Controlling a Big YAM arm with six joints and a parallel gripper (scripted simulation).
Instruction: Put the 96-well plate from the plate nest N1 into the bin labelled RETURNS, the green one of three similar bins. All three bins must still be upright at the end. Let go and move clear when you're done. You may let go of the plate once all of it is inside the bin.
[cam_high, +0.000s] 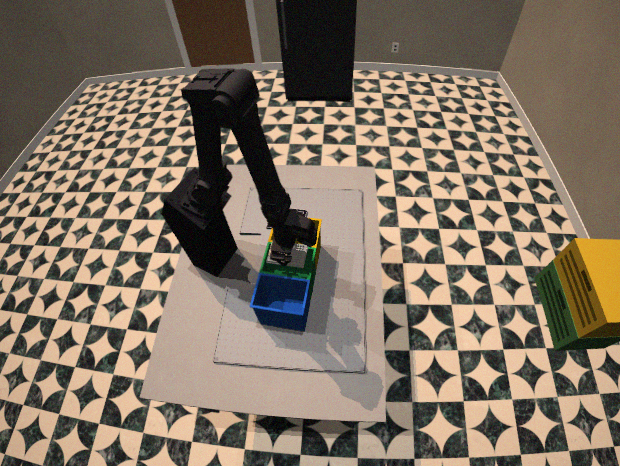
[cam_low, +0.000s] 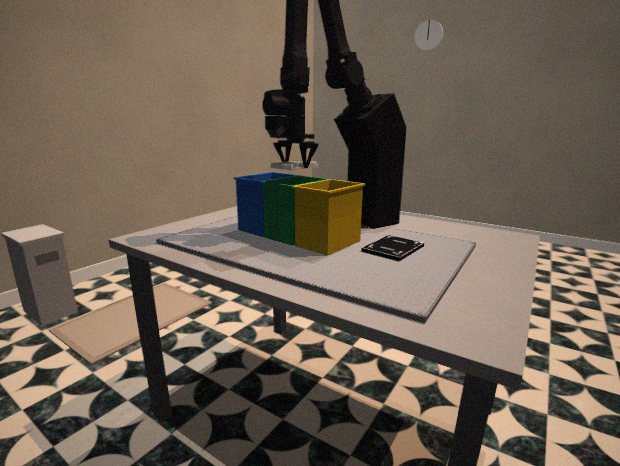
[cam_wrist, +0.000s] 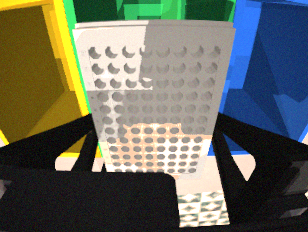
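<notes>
The green bin lies 140 mm below my hand. Also, from my hand: white 96-well plate right at my hand; then yellow bin 140 mm below, 130 mm to the left; then blue bin 140 mm below, 130 mm to the right.
</notes>
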